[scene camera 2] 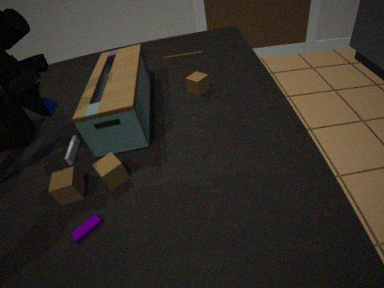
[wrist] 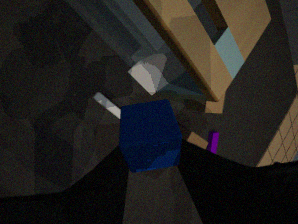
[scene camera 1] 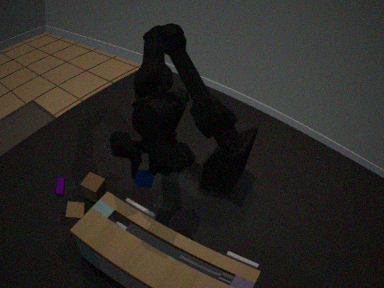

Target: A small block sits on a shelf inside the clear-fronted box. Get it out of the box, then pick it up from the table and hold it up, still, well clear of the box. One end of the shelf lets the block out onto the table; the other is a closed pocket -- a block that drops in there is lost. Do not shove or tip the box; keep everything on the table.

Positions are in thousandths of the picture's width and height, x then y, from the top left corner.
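Note:
You'd find my gripper (scene camera 1: 366,620) in the scene, and it's the same gripper (scene camera 2: 121,401) again, and my gripper (wrist: 505,641) too. There's also a blue block (wrist: 502,614), and then a tan cube (scene camera 2: 288,589).

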